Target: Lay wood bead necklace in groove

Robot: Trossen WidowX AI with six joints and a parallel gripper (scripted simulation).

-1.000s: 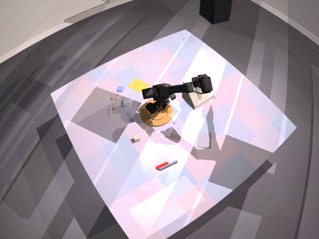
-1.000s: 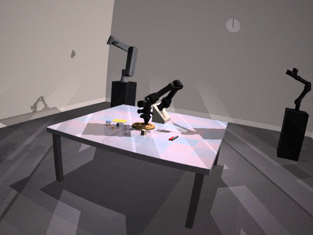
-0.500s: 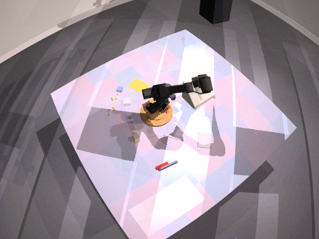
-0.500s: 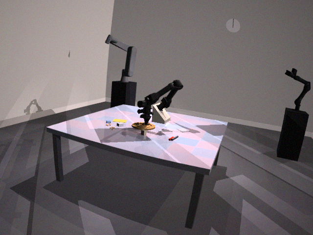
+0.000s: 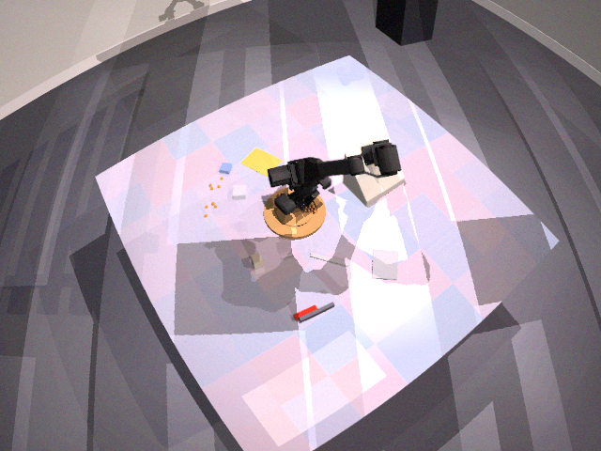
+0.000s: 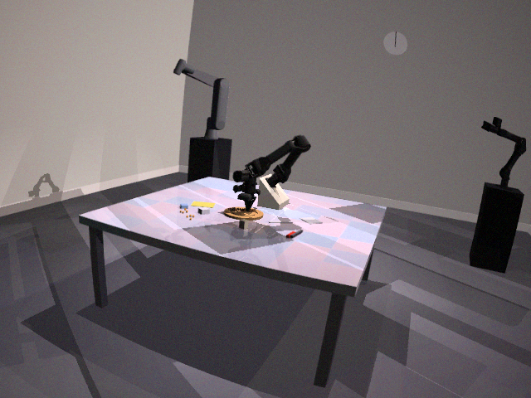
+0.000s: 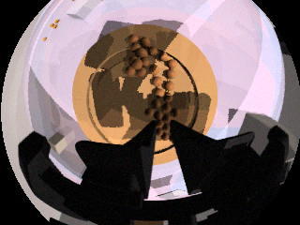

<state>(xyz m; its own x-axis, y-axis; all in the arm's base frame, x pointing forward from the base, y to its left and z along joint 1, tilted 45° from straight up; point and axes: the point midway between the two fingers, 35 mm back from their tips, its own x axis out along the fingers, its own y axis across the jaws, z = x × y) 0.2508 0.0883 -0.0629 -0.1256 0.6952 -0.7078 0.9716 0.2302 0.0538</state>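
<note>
My gripper tip is now 3 cm short of the round bead board, 1 cm to the left of it and 1 cm above it. Round my gripper tip: cream cube (22 cm ahead, 11 cm to the left); white block (17 cm to the right, 16 cm ahead); thin rod (20 cm to the left, 2 cm ahead, 1 cm below).
</note>
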